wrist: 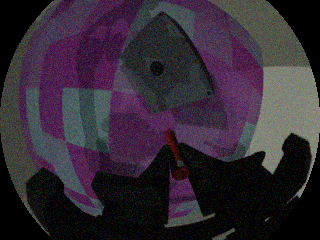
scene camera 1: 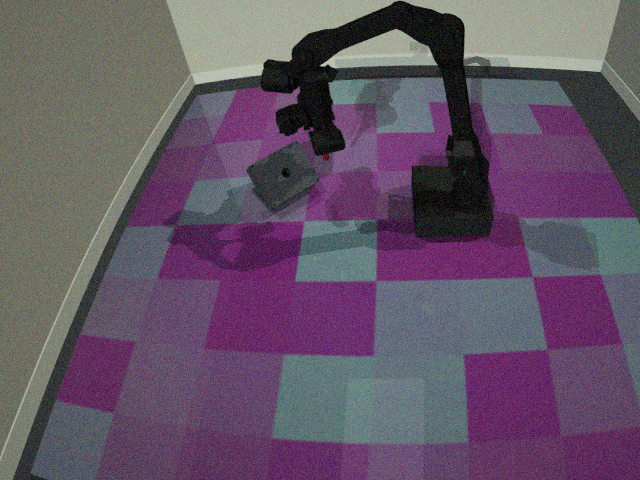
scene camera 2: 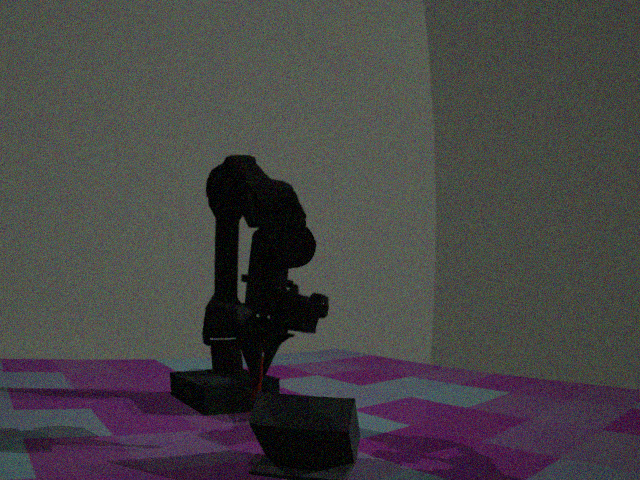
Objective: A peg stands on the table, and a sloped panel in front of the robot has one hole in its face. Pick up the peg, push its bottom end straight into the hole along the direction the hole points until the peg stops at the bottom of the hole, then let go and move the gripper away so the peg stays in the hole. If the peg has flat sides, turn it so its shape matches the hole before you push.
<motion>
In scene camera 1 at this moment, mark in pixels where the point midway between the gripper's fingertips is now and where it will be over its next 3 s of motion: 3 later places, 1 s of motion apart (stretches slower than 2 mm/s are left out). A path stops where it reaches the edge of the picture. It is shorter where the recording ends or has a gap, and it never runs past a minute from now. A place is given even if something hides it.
My gripper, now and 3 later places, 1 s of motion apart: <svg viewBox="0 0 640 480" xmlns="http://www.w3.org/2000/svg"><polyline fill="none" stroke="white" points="324,146 317,151 310,155 305,159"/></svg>
</motion>
